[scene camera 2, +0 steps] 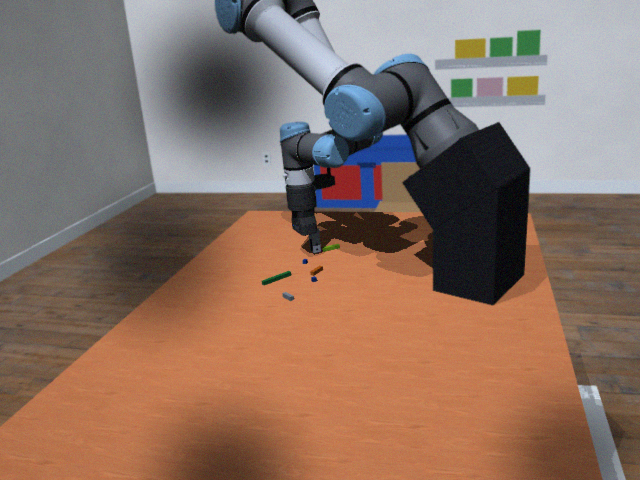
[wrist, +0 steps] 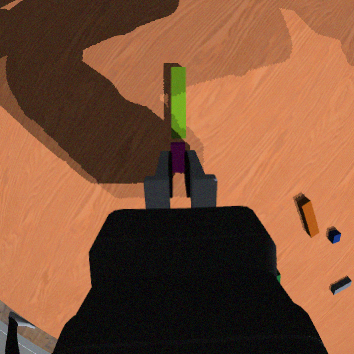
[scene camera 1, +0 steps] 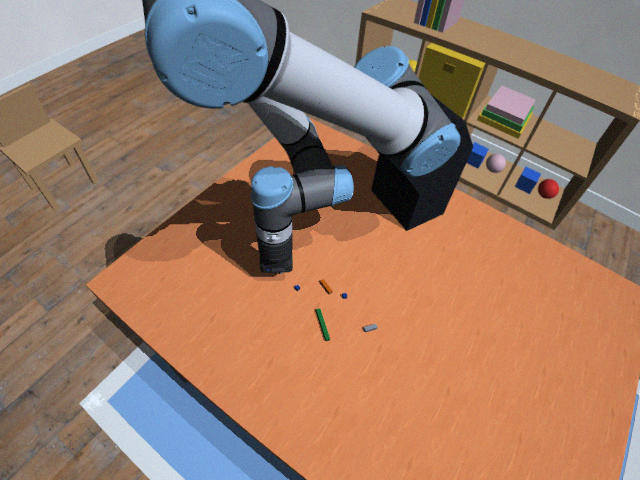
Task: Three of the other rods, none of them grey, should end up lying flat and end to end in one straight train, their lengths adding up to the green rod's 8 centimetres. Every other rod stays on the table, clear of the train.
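Places are measured from the arm's base along level axes (x right, y back, z down), in centimetres.
Pixels of known places: gripper, between the fingertips: (scene camera 2: 315,251) (wrist: 177,164) (scene camera 1: 277,270); arm's base, origin of its link: (scene camera 2: 450,151).
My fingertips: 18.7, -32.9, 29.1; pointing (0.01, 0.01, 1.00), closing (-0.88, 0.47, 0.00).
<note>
Ahead of a thing's pixels: the offset from my fingertips to its middle, as dx, dy, dz.
My gripper (scene camera 2: 316,250) (wrist: 177,164) is shut on a purple rod {+0.3, +0.6, -0.2} (wrist: 178,156), low at the table. The purple rod points at the near end of a lime green rod {+2.0, +4.0, +0.0} (scene camera 2: 331,248) (wrist: 178,102) and is in line with it, with a narrow gap showing in the wrist view. The lime rod lies flat. The dark green rod {-16.4, -8.6, +0.0} (scene camera 1: 322,324) (scene camera 2: 276,277) lies nearer the front. An orange rod {-13.0, +1.0, +0.0} (scene camera 1: 325,286) (scene camera 2: 316,270) (wrist: 309,218) and two small blue rods, one {-6.7, -2.3, +0.0} (scene camera 1: 297,287) (scene camera 2: 305,261) and another {-18.1, +0.7, +0.0} (scene camera 1: 344,296) (scene camera 2: 313,279) (wrist: 334,236), lie apart. In scene camera 1 the arm hides the held and lime rods.
A grey rod {-26.8, -4.7, +0.0} (scene camera 1: 370,328) (scene camera 2: 287,296) (wrist: 341,285) lies to the right of the dark green rod in scene camera 1. The black robot base (scene camera 1: 413,191) (scene camera 2: 475,222) stands at the table's edge. A shelf unit (scene camera 1: 542,54) stands behind it.
</note>
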